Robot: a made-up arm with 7 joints. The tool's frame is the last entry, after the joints. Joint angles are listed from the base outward.
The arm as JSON. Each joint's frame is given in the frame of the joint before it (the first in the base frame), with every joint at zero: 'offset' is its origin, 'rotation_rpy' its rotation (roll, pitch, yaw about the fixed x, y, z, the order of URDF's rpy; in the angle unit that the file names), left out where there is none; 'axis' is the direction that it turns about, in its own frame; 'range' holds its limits. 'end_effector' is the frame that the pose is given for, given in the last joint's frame.
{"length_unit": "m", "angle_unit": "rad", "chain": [
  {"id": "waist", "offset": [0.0, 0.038, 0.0], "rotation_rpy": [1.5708, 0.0, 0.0], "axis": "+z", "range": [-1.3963, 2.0]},
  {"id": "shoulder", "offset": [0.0, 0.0, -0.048], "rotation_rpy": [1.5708, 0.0, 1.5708], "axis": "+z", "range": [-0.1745, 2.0]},
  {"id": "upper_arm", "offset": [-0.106, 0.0, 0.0], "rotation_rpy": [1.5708, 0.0, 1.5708], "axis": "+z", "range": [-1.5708, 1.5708]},
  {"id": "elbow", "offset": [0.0, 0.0, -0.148], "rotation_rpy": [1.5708, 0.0, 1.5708], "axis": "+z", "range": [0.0, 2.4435]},
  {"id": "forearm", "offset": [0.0, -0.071, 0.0], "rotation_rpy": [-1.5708, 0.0, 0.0], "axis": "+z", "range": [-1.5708, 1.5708]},
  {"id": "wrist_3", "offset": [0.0, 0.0, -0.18], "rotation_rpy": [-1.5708, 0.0, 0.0], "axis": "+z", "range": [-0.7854, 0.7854]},
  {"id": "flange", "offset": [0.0, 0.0, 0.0], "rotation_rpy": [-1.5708, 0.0, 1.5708], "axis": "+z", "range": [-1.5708, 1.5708]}
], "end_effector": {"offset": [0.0, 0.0, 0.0], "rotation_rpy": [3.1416, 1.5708, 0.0]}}
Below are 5 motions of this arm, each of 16 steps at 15 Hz.
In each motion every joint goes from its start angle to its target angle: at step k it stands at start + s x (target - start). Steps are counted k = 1, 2, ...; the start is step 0. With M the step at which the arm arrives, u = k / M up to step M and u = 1 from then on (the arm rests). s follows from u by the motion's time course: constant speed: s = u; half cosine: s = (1 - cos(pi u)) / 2; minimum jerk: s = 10 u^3 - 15 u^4 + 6 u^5.
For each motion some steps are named. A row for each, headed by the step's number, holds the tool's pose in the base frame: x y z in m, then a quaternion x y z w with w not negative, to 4 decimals.
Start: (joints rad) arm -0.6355 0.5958 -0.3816 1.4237 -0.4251 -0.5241 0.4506
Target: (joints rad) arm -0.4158 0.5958 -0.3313 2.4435 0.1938 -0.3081 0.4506
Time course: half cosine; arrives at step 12
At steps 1, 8, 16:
1: 0.0158 0.1702 -0.3697 -0.2294 -0.3804 -0.6127 0.6536
8: 0.1134 0.0899 -0.2020 -0.2703 -0.7029 -0.4519 0.4782
16: 0.1070 0.0772 -0.1353 -0.3200 -0.7670 -0.4046 0.3817

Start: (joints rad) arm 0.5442 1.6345 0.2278 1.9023 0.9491 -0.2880 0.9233
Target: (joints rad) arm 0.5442 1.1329 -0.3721 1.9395 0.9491 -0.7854 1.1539
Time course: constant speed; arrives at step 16
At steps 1, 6, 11, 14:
1: 0.1731 0.2562 0.1637 0.0712 -0.6769 -0.6885 0.2503
6: 0.2126 0.2538 0.1049 -0.0360 -0.6828 -0.6998 0.2071
11: 0.2431 0.2338 0.0447 -0.1391 -0.6872 -0.6983 0.1442
14: 0.2562 0.2140 0.0098 -0.1972 -0.6889 -0.6906 0.0981

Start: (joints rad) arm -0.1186 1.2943 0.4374 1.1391 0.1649 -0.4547 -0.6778
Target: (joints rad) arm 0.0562 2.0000 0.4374 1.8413 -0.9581 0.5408 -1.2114
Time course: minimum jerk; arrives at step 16
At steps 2, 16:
2: 0.2062 0.4554 -0.0237 0.6290 -0.7176 -0.0415 0.2961
16: 0.2092 0.2133 0.1830 -0.7122 0.3774 0.1583 0.5703

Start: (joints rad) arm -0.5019 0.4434 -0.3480 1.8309 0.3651 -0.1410 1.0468
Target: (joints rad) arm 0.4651 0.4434 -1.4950 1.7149 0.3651 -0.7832 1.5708
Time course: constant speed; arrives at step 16
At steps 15, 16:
15: 0.1518 -0.0430 -0.2619 0.6214 0.2623 0.7310 0.1034
16: 0.1528 -0.0442 -0.2625 0.6129 0.2313 0.7421 0.1420

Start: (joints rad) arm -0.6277 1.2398 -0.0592 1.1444 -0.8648 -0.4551 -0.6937
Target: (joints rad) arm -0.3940 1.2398 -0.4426 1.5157 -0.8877 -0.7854 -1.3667
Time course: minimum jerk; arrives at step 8
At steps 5, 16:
5: 0.1333 0.3367 -0.2585 0.2343 -0.7393 -0.5596 0.2922
16: 0.1367 0.3044 -0.2610 0.1667 -0.8296 -0.4596 0.2696

